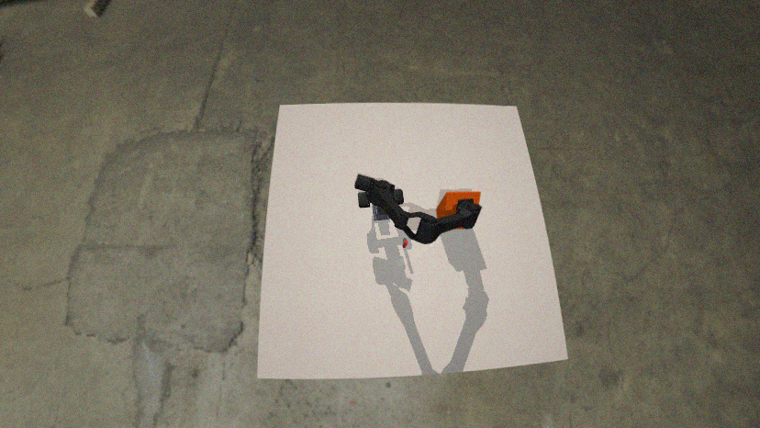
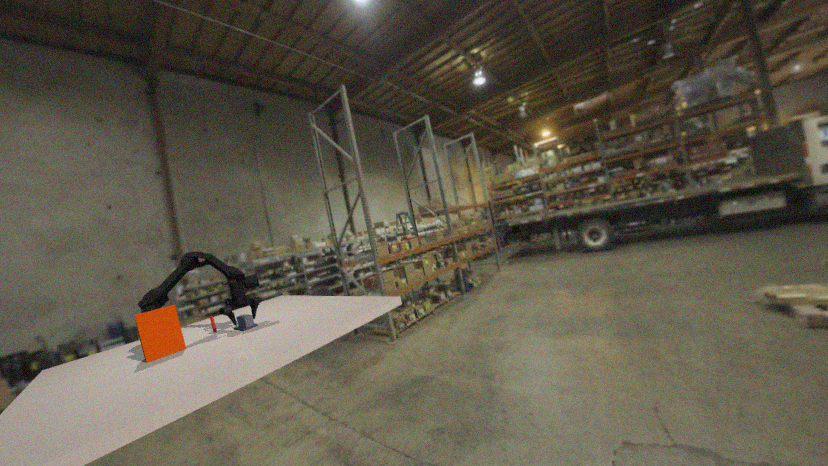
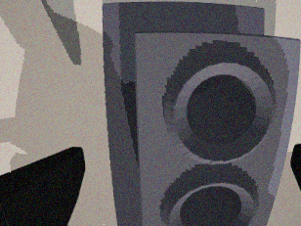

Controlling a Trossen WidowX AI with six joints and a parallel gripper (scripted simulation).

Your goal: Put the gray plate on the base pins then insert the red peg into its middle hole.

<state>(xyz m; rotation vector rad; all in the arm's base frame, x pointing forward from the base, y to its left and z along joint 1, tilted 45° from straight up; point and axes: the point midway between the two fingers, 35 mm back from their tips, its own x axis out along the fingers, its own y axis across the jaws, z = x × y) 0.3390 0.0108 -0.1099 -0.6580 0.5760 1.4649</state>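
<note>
Right now my gripper tip is 20 mm below the gray plate. Also, from my gripper tip: red peg (180 mm to the left, 90 mm behind, 10 mm above).
</note>
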